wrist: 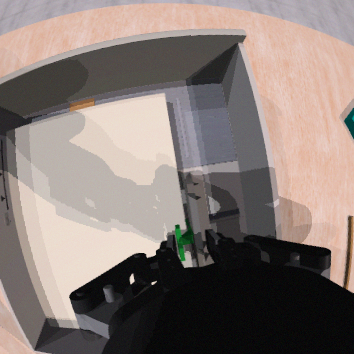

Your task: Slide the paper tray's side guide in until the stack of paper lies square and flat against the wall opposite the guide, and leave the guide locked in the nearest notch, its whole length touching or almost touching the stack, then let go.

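Places are measured from the arm's base along level axes (x right, y down, z ahead), in centimetres.
Pixels of known places: gripper, fingertip midpoint: [190,241].
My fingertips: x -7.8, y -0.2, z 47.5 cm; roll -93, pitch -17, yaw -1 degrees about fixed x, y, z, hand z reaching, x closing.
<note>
For each thing: its top centre in the pictures, then the offset to it from my fingertips. "*": a spot on its surface instead. Level surfaces: height alone.
- grey paper tray, surface spot: [261,140] * dx +4.6, dy -2.4, dz +10.5 cm
- paper, top centre: [88,230] dx -11.1, dy +1.5, dz -1.3 cm
- grey side guide, surface spot: [177,140] * dx -2.8, dy +3.7, dz +10.5 cm
- green latch tab, surface spot: [182,240] * dx -1.0, dy -1.5, dz +0.5 cm
- small orange marker, surface spot: [81,104] * dx -15.9, dy +3.7, dz +13.5 cm
- teal object, surface spot: [349,121] * dx +27.4, dy +4.6, dz +20.9 cm
- thin brown rod, top centre: [350,259] dx +33.4, dy +5.0, dz -4.4 cm
- table, surface height: dy +5.6 cm
In the wrist view a grey paper tray [261,140] lies on the wooden table. A cream stack of paper [105,168] fills its left and middle part, its left edge along the tray's left wall. The grey side guide [177,140] runs along the stack's right edge, close to it over the length I can see. A green latch tab [182,240] sits at the guide's near end. My gripper [190,241] is partly open, its two black fingers standing on either side of the green tab and guide end with gaps, holding nothing.
A small orange marker [81,104] sits at the tray's far wall. A teal object [349,121] shows at the right edge. A thin brown rod [348,251] lies on the table [309,88] at the right. Notch marks [193,189] line the tray floor beside the guide.
</note>
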